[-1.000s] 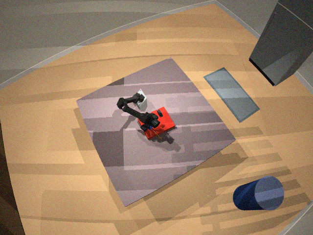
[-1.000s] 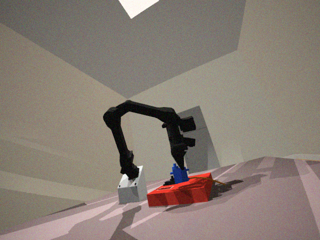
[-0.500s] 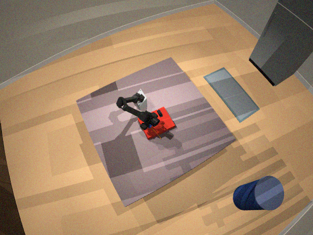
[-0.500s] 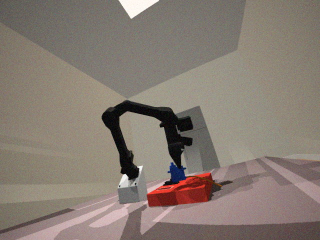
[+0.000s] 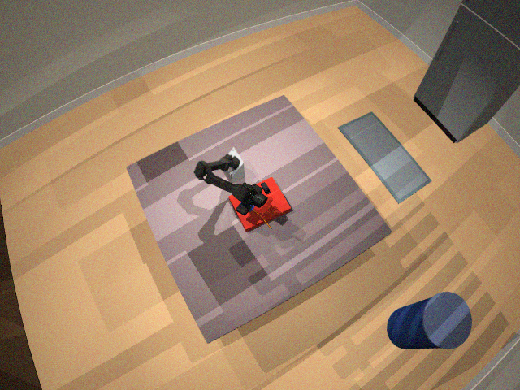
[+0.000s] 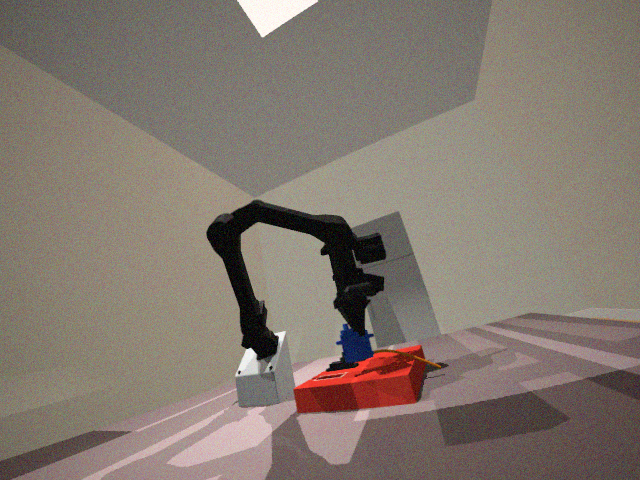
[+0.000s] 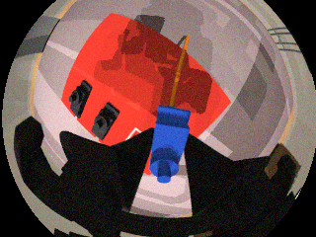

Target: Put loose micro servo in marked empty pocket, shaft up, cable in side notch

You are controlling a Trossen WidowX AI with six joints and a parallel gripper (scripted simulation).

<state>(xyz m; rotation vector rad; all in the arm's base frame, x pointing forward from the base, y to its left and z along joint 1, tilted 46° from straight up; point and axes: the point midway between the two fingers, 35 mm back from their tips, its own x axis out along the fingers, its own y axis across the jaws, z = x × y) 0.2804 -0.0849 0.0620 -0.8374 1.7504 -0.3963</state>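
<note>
Now: gripper tip 10 cm above the deck, 7 cm to the right of it and 3 cm short of it.
</note>
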